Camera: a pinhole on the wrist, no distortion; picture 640 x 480 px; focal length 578.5 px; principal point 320.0 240.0 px. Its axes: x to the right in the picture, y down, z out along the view. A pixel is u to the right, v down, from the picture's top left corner.
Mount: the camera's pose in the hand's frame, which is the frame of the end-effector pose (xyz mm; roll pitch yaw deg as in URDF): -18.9 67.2 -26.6 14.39 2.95 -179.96
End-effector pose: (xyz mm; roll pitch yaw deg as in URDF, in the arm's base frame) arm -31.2 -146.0 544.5 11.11 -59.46 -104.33
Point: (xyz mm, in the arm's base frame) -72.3 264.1 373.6
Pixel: outside the picture
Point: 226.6 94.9 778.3
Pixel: 190.0 95.2
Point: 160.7 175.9 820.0
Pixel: 198.5 227.8
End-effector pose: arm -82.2 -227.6 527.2 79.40 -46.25 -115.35
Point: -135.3 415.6 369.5
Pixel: outside the picture
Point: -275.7 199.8 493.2
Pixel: 583.0 305.2
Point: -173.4 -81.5 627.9
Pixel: 210.2 265.2
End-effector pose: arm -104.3 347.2 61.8 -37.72 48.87 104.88
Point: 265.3 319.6 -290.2
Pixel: behind the camera
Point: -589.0 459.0 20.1
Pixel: 22.4 128.1
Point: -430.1 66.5 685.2
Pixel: outside the picture
